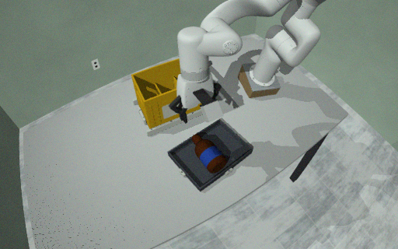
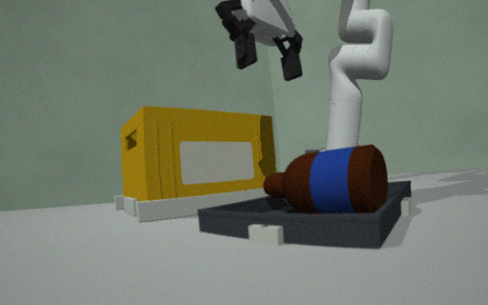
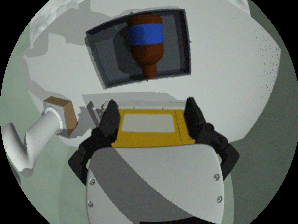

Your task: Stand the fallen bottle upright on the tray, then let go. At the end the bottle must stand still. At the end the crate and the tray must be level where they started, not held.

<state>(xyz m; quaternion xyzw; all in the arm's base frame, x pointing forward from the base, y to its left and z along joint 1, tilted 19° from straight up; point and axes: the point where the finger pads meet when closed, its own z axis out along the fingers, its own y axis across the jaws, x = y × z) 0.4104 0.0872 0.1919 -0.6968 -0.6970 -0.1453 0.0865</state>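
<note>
My gripper is now 160 mm above the brown bottle, 50 mm to the right of it and 10 mm past it. The rest, counted from my hand: dark grey tray 190 mm below, 50 mm to the left, 30 mm behind; then yellow crate 240 mm to the right, 120 mm below, 20 mm behind.
</note>
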